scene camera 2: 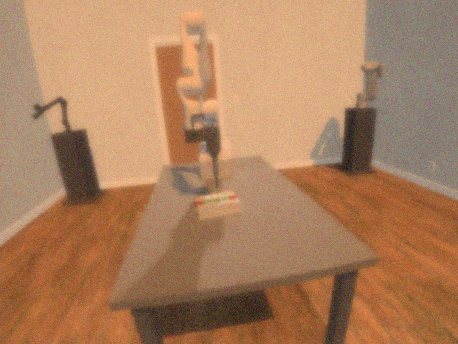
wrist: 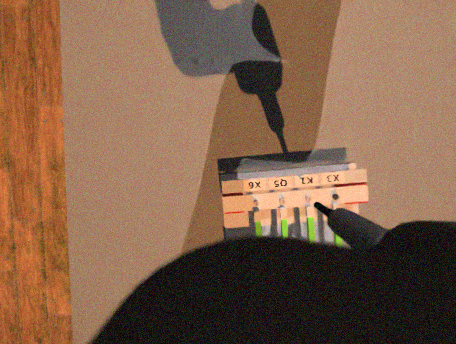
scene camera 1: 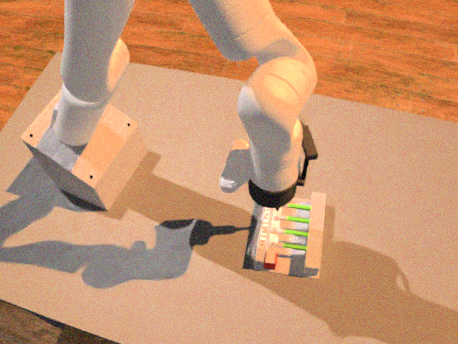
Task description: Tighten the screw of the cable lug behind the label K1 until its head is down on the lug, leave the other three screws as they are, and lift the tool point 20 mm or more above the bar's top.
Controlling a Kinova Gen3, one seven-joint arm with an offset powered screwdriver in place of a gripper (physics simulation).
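Note:
My gripper, a powered screwdriver, has a dark thin tip above the terminal block. In the wrist view the tip shows between the K1 screw and the dark X3 screw, nearer K1. The tip's shadow ends behind the block, so it stands raised and touches no screw. The label K1 sits behind its screw, and a green cable runs from that lug. The Q5 screw and X6 screw are further left. Head heights are too small to tell.
The block stands on the grey table. A red piece is at one end of the block. The arm's base box stands at the left in scene camera 1. Two dark pedestals with other arms stand beyond the table.

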